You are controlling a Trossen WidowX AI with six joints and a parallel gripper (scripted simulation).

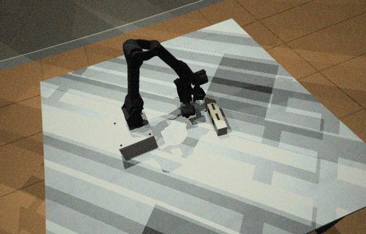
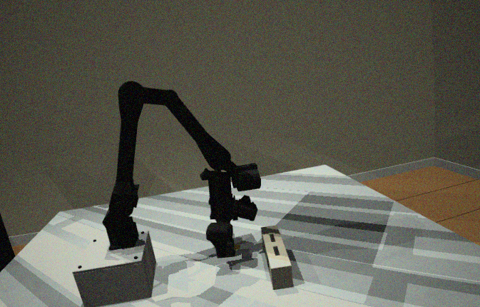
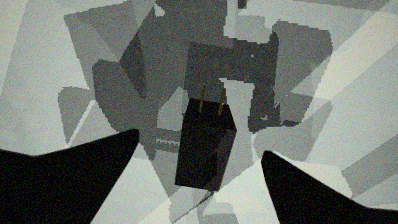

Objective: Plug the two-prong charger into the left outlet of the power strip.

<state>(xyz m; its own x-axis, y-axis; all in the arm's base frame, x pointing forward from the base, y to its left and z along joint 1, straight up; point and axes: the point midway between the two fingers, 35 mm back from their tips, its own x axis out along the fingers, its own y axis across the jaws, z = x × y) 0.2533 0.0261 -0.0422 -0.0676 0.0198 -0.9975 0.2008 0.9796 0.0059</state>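
My gripper tip is now 2 cm short of the black two-prong charger.
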